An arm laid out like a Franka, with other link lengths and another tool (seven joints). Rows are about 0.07 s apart.
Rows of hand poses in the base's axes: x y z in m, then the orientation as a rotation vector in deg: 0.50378 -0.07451 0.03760 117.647 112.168 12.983; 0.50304 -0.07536 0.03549 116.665 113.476 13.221; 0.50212 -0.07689 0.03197 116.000 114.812 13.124; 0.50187 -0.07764 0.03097 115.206 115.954 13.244; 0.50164 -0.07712 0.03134 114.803 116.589 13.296; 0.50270 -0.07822 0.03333 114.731 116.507 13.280; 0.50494 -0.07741 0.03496 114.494 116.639 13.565; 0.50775 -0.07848 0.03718 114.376 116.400 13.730; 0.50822 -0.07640 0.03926 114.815 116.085 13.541; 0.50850 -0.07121 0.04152 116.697 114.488 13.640
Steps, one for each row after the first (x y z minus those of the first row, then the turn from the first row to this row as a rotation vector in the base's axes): -0.00074 -0.00085 -0.00211 0.082 0.097 1.152; -0.00166 -0.00238 -0.00563 0.188 0.524 2.146; -0.00191 -0.00313 -0.00663 0.266 0.695 3.112; -0.00214 -0.00261 -0.00626 0.327 0.818 3.630; -0.00108 -0.00371 -0.00427 0.245 0.745 3.616; 0.00116 -0.00290 -0.00264 0.316 0.575 3.819; 0.00397 -0.00397 -0.00042 0.240 0.315 3.760; 0.00444 -0.00189 0.00166 0.257 0.443 3.382; 0.00472 0.00330 0.00392 0.721 0.466 1.729
